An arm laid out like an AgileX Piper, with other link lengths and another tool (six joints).
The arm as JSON. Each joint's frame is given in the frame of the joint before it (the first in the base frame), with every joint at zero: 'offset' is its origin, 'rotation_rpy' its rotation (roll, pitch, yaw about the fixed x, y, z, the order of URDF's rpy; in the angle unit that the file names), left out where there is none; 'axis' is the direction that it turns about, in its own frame. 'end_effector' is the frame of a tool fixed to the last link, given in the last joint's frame.
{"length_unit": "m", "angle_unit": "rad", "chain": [
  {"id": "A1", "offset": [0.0, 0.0, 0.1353], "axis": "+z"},
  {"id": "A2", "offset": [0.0, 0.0, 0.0], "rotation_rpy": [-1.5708, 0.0, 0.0], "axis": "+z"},
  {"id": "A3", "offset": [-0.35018, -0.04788, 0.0], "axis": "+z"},
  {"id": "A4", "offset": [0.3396, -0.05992, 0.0], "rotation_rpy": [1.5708, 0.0, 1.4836], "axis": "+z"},
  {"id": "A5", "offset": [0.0, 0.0, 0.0], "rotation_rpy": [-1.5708, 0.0, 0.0], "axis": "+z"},
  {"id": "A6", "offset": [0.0, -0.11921, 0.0], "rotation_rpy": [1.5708, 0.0, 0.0], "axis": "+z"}
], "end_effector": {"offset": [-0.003, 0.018, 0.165], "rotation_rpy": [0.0, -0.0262, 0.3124]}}
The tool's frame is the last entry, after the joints.
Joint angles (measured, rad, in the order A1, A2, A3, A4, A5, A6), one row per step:
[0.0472 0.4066 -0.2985 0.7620 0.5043 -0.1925]
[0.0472 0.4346 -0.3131 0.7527 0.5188 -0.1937]
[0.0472 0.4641 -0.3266 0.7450 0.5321 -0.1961]
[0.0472 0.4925 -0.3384 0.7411 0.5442 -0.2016]
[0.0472 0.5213 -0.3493 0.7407 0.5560 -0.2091]
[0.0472 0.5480 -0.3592 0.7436 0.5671 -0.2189]
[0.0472 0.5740 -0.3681 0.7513 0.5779 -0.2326]
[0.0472 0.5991 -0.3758 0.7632 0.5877 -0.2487]
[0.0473 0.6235 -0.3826 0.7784 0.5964 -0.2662]
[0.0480 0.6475 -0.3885 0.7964 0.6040 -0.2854]
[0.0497 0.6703 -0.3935 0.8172 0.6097 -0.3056]
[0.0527 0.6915 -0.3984 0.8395 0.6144 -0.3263]
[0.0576 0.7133 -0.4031 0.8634 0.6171 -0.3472]
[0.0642 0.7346 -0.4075 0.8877 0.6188 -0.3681]
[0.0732 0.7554 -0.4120 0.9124 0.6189 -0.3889]
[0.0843 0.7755 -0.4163 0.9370 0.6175 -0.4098]
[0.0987 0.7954 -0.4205 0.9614 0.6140 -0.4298]
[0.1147 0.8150 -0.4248 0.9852 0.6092 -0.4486]
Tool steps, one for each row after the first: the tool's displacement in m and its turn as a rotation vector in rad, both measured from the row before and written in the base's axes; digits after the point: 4 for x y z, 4 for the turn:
[0.0020 0.0017 -0.0031 -0.0112 0.0230 0.0107]
[0.0022 0.0016 -0.0039 -0.0105 0.0245 0.0103]
[0.0021 0.0018 -0.0040 -0.0091 0.0232 0.0107]
[0.0020 0.0021 -0.0043 -0.0071 0.0237 0.0113]
[0.0017 0.0023 -0.0038 -0.0053 0.0212 0.0118]
[0.0015 0.0027 -0.0036 -0.0033 0.0198 0.0131]
[0.0015 0.0030 -0.0034 -0.0007 0.0184 0.0133]
[0.0015 0.0032 -0.0031 0.0018 0.0171 0.0129]
[0.0014 0.0035 -0.0030 0.0035 0.0160 0.0132]
[0.0014 0.0038 -0.0025 0.0056 0.0137 0.0128]
[0.0013 0.0042 -0.0017 0.0070 0.0111 0.0132]
[0.0015 0.0046 -0.0015 0.0083 0.0103 0.0132]
[0.0014 0.0049 -0.0013 0.0086 0.0092 0.0138]
[0.0013 0.0054 -0.0009 0.0089 0.0075 0.0144]
[0.0012 0.0057 -0.0007 0.0085 0.0060 0.0151]
[0.0010 0.0063 -0.0006 0.0084 0.0051 0.0159]
[0.0010 0.0065 -0.0005 0.0082 0.0046 0.0156]

